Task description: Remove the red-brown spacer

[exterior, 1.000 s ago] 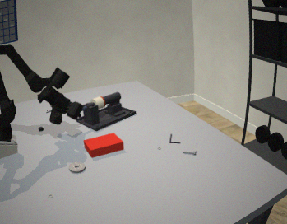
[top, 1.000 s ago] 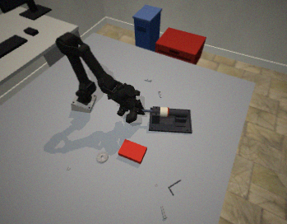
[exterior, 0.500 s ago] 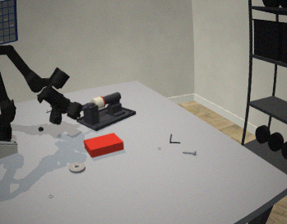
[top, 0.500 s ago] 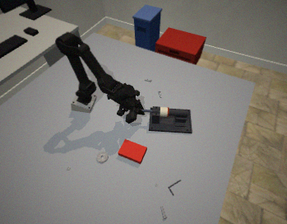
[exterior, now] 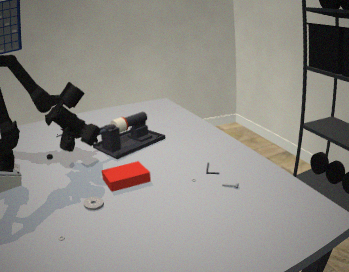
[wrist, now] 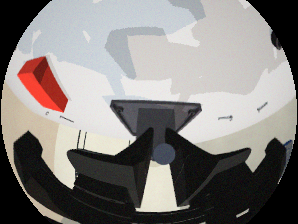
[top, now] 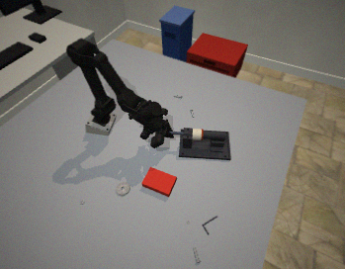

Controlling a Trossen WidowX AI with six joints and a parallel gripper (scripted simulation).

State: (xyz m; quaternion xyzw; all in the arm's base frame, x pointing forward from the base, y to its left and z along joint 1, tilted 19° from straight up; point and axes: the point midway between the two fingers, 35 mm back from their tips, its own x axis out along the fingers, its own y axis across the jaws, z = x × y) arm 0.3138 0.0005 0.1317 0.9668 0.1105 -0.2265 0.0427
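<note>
My hand is 9 cm short of the shaft and 2 cm to the right of it. The rest, counted from my hand: red-brown spacer (15 cm ahead, 4 cm to the left); then fixture (16 cm ahead, 4 cm to the left, 3 cm below); then cream spacer (13 cm ahead, 3 cm to the left).
</note>
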